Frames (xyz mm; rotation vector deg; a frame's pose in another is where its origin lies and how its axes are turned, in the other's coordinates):
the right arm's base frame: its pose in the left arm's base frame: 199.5 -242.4 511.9 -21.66 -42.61 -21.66
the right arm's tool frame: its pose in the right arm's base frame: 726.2 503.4 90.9 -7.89 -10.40 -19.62
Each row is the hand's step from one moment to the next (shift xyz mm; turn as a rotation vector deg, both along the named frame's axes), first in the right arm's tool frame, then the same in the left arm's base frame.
Working: the right arm's tool frame: its pose in the left arm's base frame: 868.4 93.0 990.5 -23.99 -55.36 -41.66

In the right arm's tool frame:
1: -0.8 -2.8 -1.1 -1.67 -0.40 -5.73
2: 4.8 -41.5 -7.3 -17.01 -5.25 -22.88
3: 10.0 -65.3 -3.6 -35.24 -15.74 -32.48
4: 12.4 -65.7 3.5 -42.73 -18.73 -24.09
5: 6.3 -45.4 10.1 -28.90 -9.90 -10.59
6: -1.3 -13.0 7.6 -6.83 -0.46 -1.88
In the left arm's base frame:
1: -1.7 -2.3 -1.2 2.49 -3.21 -4.39
2: -23.8 -35.1 0.6 3.55 -11.55 -26.35
3: -41.3 -51.2 7.2 -4.96 -18.06 -46.84
4: -44.9 -48.0 12.9 -14.79 -12.18 -48.89
5: -36.4 -27.5 11.0 -11.38 -2.79 -30.14
6: -14.3 -3.8 2.9 -1.70 1.03 -6.81

